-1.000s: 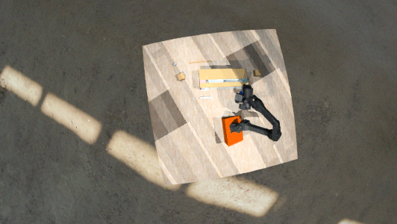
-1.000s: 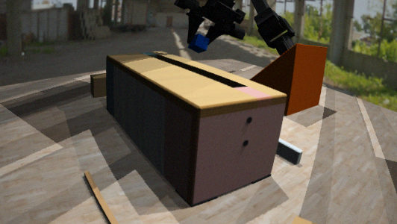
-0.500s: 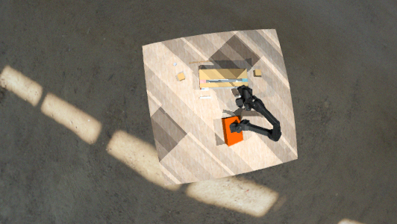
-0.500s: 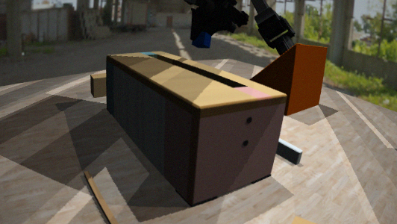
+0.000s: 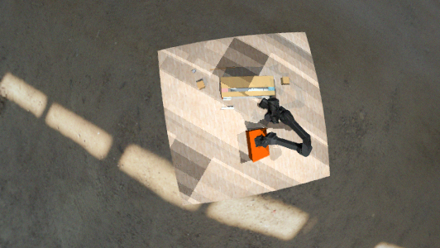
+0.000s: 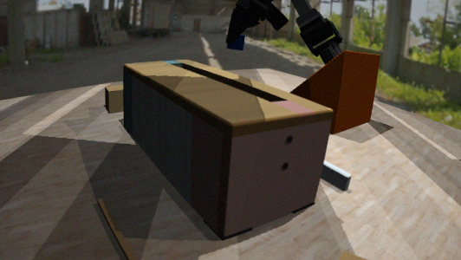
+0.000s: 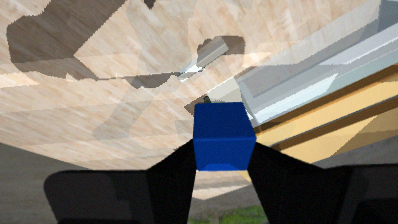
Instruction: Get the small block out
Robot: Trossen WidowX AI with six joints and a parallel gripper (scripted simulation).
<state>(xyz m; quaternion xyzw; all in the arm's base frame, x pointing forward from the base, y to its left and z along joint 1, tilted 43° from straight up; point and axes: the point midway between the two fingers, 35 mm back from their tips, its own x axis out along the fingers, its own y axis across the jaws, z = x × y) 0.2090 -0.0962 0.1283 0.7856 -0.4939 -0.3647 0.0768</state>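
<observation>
Now: gripper tip 1 cm past the blue block and 1 cm to the right of it. Also, from my gripper tip: thin wooden strip 38 cm ahead, 23 cm to the left, 16 cm below; then wooden-topped box 14 cm ahead, 12 cm to the left, 11 cm below.
</observation>
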